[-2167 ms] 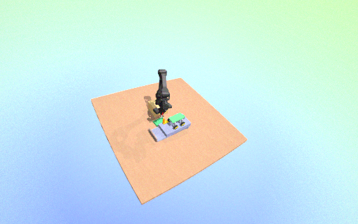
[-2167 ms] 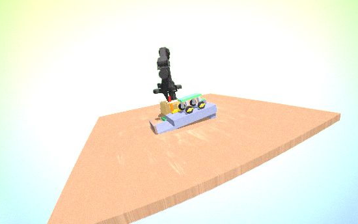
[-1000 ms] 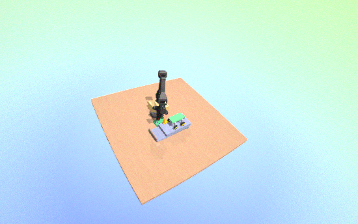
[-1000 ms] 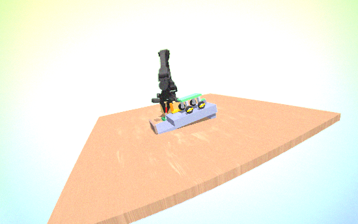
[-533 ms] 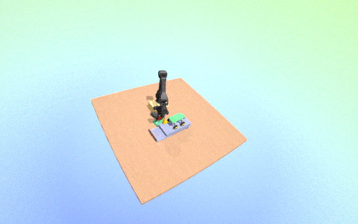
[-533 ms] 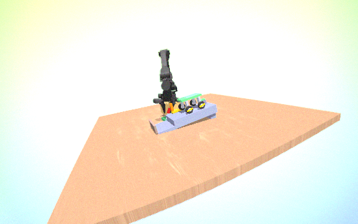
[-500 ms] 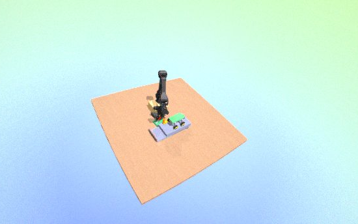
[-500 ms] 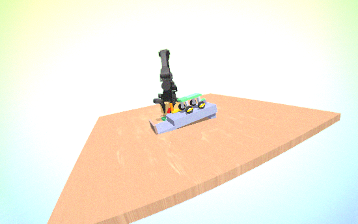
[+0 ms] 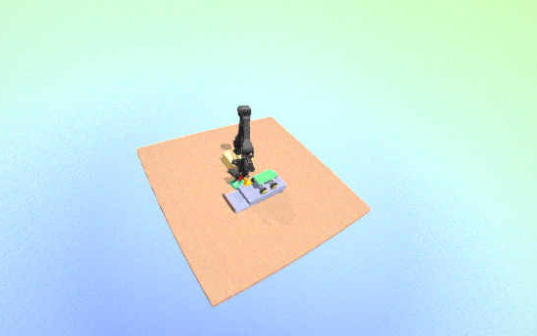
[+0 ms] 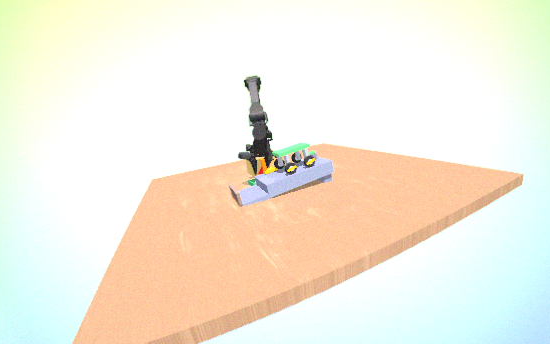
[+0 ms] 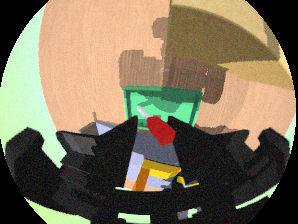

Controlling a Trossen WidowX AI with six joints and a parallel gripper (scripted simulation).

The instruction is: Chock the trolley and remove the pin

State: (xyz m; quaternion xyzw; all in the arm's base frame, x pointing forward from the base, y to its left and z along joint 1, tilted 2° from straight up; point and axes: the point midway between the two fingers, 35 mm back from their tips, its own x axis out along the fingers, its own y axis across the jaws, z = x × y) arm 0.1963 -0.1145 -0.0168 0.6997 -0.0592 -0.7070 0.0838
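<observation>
The green tray is 10 mm to the left of my gripper tip and 50 mm below it. The rest, counted from my gripper tip: yellow chock: 80 mm ahead, 20 mm to the left, 40 mm above; grey ramp: 140 mm ahead, 100 mm to the left; red-headed stop pin: right at my gripper tip.
</observation>
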